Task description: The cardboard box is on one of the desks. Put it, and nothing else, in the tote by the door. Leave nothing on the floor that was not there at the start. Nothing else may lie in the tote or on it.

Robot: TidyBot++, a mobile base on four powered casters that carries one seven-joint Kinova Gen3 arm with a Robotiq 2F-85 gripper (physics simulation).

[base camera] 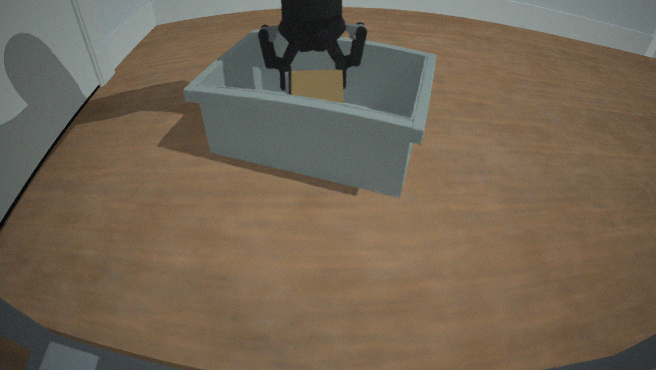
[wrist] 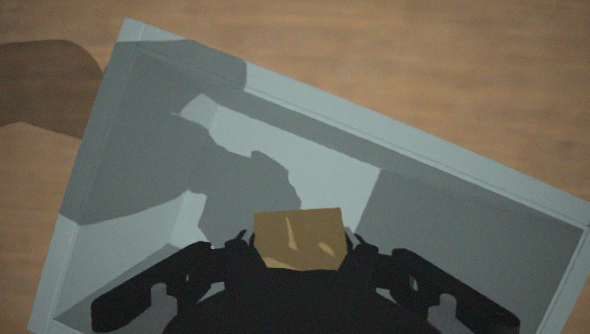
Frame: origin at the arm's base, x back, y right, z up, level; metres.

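Seen in the pictures: gripper, fingertip midpoint: (wrist: 299,237).
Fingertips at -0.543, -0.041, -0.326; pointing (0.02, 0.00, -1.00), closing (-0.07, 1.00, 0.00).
Observation:
Offsets run from my fingertips to a thing's middle, as dx, dy, dz. Level surfaces: height alone.
The cardboard box {+0.025, +0.004, +0.018} (base camera: 317,85) (wrist: 300,240) is a small tan-brown block between the fingers of my gripper (base camera: 314,82) (wrist: 299,237), which is shut on it. In the base camera view the box and fingertips are within the tote's opening, and the near rim hides the box's lower edge. The grey-blue tote {+0.006, +0.006, -0.010} (base camera: 305,137) (wrist: 420,135) stands on the wooden floor, turned at an angle. In the wrist view no other object shows in the visible part of its inside; the gripper hides the near part. Whether the box touches the tote's bottom cannot be told.
The wooden floor {dz -0.070} (base camera: 300,260) (wrist: 400,45) surrounds the tote. A white door or wall panel (base camera: 45,65) is at the left in the base camera view. A pale skirting board {dz -0.070} (base camera: 450,22) runs behind the tote. Parts of the robot's base show at the bottom left.

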